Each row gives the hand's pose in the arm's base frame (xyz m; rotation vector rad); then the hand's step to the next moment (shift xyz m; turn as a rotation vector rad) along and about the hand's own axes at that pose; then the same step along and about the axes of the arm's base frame.
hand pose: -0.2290 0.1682 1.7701 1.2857 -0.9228 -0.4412
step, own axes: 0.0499 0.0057 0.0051 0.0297 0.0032 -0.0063
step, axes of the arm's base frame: 0.0240 -0.0385 0.0221 0.0217 -0.0172 0.0129
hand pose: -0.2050 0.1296 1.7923 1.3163 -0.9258 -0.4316
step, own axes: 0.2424 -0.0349 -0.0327 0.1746 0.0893 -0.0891
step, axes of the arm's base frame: 0.1758 -0.1670 0.0475 0.1521 -0.0512 0.1437
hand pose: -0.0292 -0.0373 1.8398 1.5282 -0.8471 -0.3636
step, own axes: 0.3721 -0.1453 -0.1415 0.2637 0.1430 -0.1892
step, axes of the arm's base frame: 0.3900 -0.1644 -0.0218 0.2642 -0.0376 0.2336
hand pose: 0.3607 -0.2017 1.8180 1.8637 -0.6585 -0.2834
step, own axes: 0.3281 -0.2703 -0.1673 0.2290 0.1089 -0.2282
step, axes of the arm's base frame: 0.4325 0.0162 -0.1461 0.2652 0.0214 0.2135
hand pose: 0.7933 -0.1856 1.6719 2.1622 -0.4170 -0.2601
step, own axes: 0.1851 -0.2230 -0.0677 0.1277 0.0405 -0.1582
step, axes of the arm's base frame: 0.2378 0.1003 -0.1483 0.1623 0.0460 0.1205
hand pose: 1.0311 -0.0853 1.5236 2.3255 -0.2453 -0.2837
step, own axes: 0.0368 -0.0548 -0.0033 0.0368 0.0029 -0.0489
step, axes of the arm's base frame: 0.0411 0.0304 -0.0420 0.0485 0.0215 0.0307
